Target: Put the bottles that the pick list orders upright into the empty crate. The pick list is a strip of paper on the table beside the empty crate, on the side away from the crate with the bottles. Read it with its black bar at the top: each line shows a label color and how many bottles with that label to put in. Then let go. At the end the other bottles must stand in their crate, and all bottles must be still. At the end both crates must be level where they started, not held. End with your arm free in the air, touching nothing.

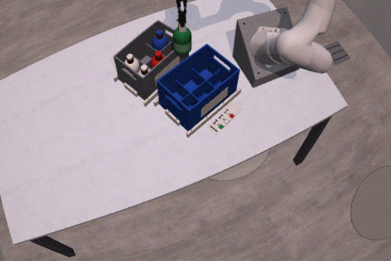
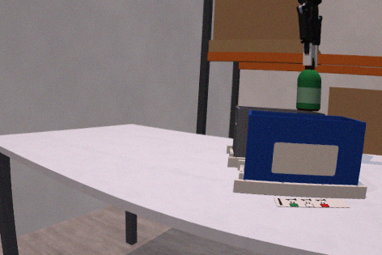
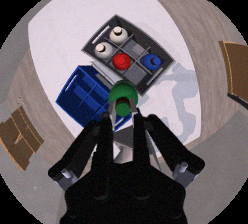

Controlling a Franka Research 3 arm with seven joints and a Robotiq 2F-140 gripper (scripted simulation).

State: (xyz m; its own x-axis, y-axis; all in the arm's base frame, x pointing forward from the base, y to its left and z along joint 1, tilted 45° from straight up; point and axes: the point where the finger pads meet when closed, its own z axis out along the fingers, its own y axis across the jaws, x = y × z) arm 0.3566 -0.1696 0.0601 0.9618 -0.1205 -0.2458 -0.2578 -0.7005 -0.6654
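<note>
Right now the green bottle is 80 mm below my hand. The rest, counted from my hand: grey crate (260 mm below, 120 mm ahead, 70 mm to the right); blue crate (260 mm below, 140 mm to the left, 20 mm behind); red bottle (260 mm below, 100 mm ahead, 30 mm to the right).
</note>
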